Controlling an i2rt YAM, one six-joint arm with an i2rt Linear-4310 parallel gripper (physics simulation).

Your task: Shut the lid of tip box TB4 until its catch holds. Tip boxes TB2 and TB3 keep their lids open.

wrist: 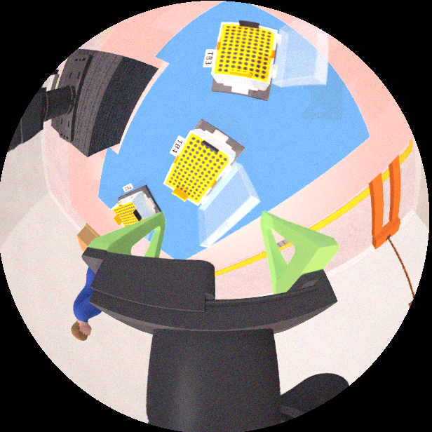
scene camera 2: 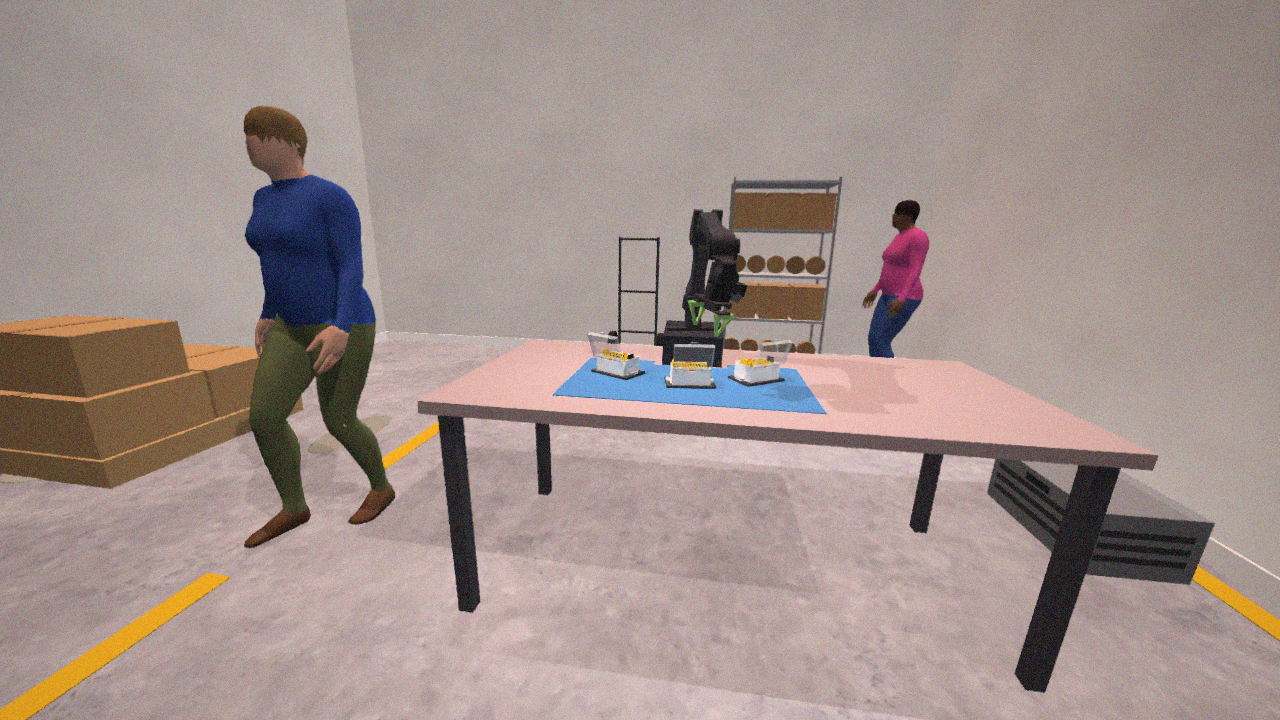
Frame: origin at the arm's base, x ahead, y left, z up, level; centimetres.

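Where they show: gripper, between the fingertips: (scene camera 2: 705, 330); arm's base, origin of its link: (scene camera 2: 692, 328).
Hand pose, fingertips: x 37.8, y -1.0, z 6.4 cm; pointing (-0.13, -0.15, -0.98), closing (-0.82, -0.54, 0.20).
Note:
Each offset is from my fingertips to the top centre of the thing. "*": to the spot under its first point. Level surfaces: height alone.
Tip box TB4 @[dx -5.9, dy -3.5, dz -11.8 cm] (scene camera 2: 690, 376) (wrist: 197, 167) is the middle box on the blue mat, with a yellow perforated rack in it. Its clear lid @[* dx +3.5, dy -3.5, dz -6.3 cm] (scene camera 2: 694, 353) (wrist: 230, 205) stands open. Tip box TB3 @[dx -11.0, dy +19.0, dz -11.8 cm] (scene camera 2: 758, 370) (wrist: 246, 52) is at the right in scene camera 2, its lid @[* dx -2.9, dy +23.2, dz -6.9 cm] (scene camera 2: 776, 351) (wrist: 304, 57) open. Tip box TB2 @[dx -16.7, dy -26.3, dz -11.8 cm] (scene camera 2: 617, 364) (wrist: 127, 212) is at the left, its lid (scene camera 2: 603, 342) open; in the wrist view a green finger partly hides this box. My gripper (scene camera 2: 709, 329) (wrist: 212, 216) is open and empty, above and behind TB4 in scene camera 2, touching no box.
The blue mat @[dz -18.4 cm] (scene camera 2: 599, 394) (wrist: 280, 150) lies on the pink table @[dz -18.7 cm] (scene camera 2: 895, 402) (wrist: 85, 175). The dark arm base (wrist: 115, 105) stands at the table's back edge. A person in blue (scene camera 2: 308, 250) (wrist: 86, 300) stands left of the table; a person in pink (scene camera 2: 905, 264) stands behind it.

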